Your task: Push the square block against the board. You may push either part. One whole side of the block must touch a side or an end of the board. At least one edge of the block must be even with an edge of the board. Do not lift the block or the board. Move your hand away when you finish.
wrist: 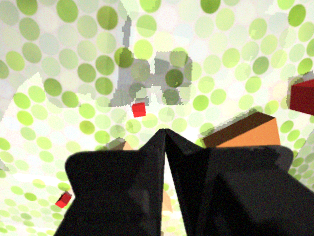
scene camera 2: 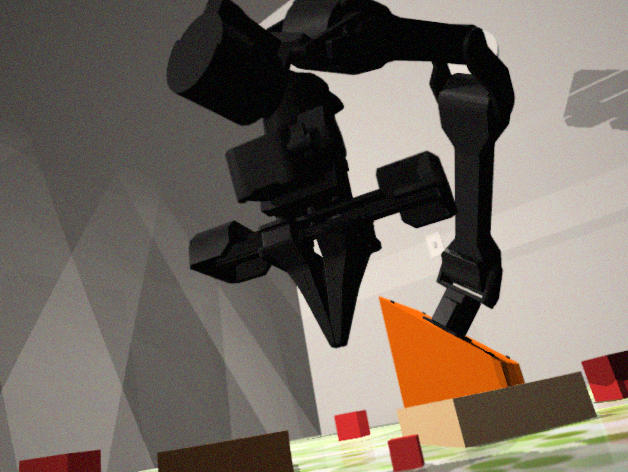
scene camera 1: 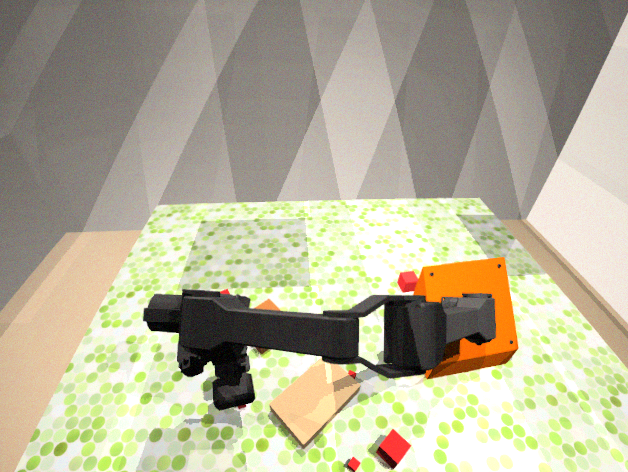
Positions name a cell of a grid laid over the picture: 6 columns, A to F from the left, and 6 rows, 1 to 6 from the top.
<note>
My gripper (scene camera 2: D5) is shut, holding nothing. I also see a tan board (scene camera 2: E6) and an orange-brown square block (wrist: E4).
The tan board shows as well in scene camera 1 (scene camera 1: C6). My gripper is seen too in the wrist view (wrist: D4) and in scene camera 1 (scene camera 1: C5).
</note>
